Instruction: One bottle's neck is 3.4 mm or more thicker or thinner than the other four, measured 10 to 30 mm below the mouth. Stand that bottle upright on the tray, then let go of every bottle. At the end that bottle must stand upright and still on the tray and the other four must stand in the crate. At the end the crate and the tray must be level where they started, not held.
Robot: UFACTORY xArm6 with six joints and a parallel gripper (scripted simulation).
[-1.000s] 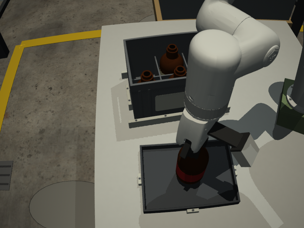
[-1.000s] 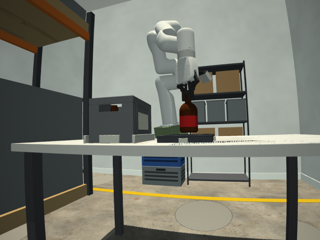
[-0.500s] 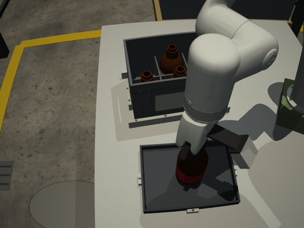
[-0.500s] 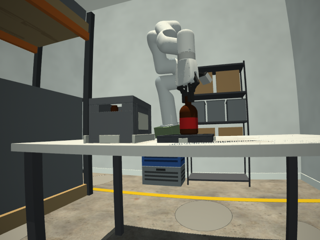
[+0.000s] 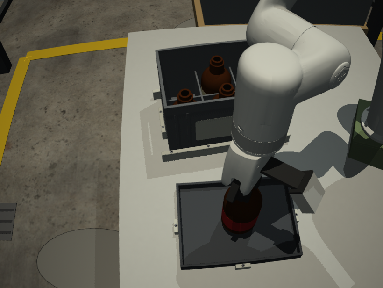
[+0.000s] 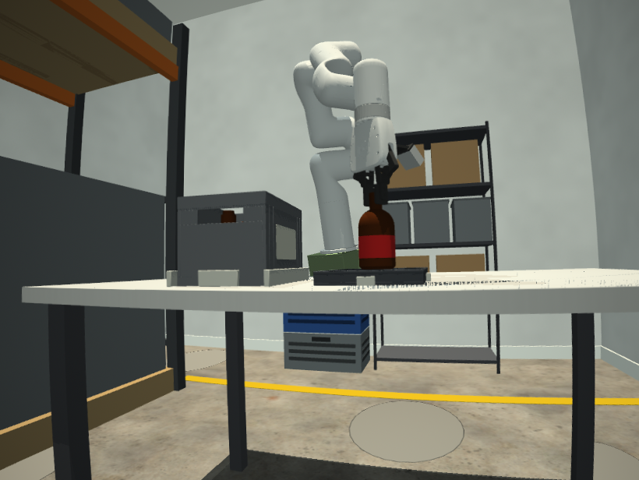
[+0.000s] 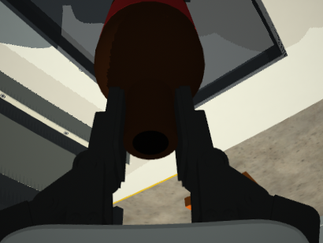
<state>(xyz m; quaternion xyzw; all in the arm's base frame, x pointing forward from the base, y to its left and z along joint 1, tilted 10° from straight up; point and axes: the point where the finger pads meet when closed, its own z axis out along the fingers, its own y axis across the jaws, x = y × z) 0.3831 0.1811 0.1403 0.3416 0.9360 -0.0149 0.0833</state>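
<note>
The glass bottle is 7 cm below my hand. From my hand the other things lie so: dark tray (16 cm below); then dark crate (29 cm to the right, 9 cm below).
</note>
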